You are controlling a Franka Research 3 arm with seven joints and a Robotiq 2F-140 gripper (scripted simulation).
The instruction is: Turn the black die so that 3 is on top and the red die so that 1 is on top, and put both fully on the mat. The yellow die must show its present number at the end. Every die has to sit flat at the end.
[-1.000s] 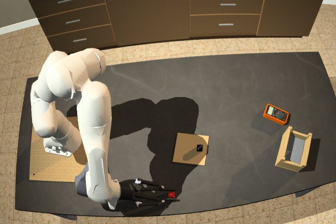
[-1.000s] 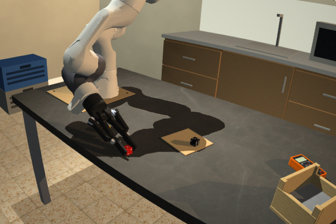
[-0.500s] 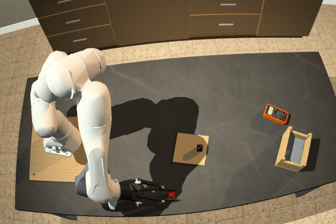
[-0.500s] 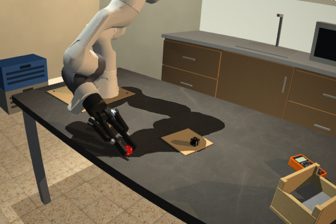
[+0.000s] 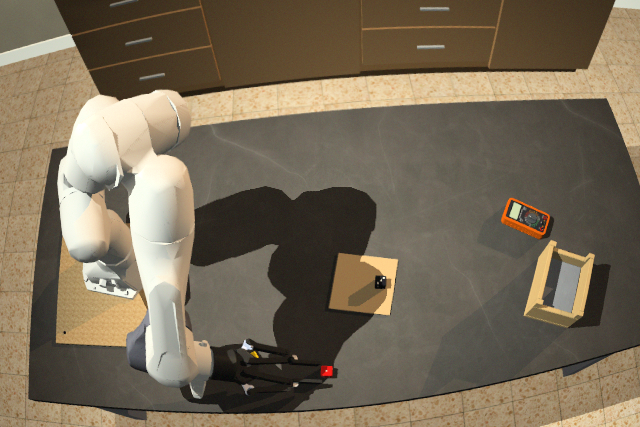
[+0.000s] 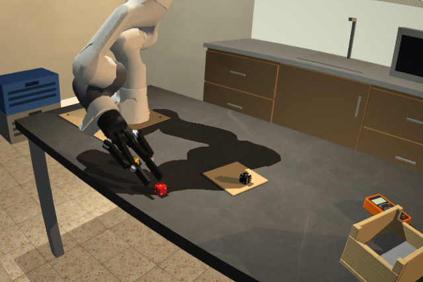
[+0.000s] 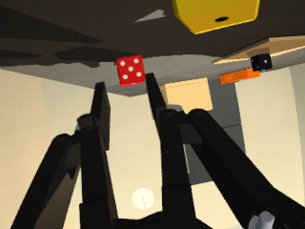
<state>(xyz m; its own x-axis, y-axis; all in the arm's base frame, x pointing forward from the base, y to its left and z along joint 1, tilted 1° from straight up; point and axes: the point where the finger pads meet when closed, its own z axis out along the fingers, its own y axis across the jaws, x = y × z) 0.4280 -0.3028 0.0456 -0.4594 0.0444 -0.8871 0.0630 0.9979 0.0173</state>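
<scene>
My gripper is now 4 cm short of the red die and 4 cm above it. Also, from my hand: black die (21 cm to the left, 18 cm ahead, 3 cm below); then yellow die (12 cm behind, 5 cm to the left, 4 cm below); then tan mat (21 cm to the left, 15 cm ahead, 5 cm below).
</scene>
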